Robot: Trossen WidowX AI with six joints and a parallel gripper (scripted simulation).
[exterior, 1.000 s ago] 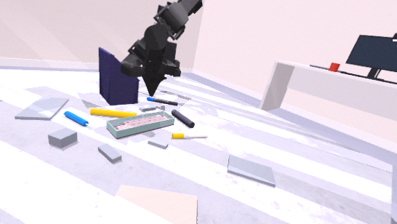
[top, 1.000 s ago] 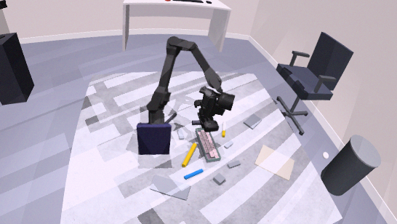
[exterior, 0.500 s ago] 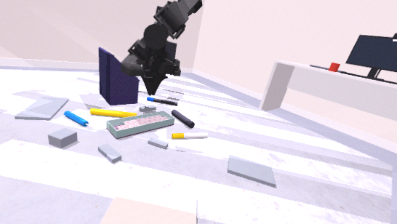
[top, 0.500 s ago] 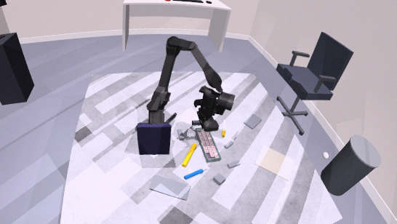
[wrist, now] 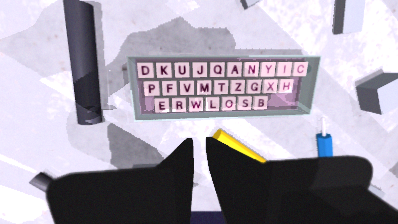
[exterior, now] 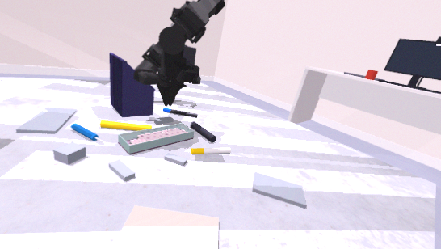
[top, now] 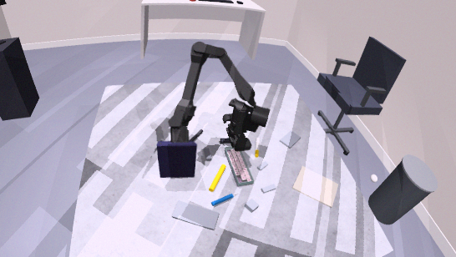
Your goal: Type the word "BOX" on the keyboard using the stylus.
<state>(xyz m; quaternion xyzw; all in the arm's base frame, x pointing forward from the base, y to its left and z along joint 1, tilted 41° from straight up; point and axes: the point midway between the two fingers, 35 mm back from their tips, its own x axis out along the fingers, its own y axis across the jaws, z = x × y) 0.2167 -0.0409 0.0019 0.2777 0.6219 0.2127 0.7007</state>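
Now: the blue pen 6 cm behind my gripper tip, 18 cm to the right of it and 9 cm below it. Round my gripper tip: yellow bar (8 cm behind, 8 cm to the right, 9 cm below); then yellow-and-white pen (15 cm ahead, 4 cm to the left, 9 cm below); then dark cylindrical stylus (6 cm ahead, 11 cm to the left, 8 cm below).
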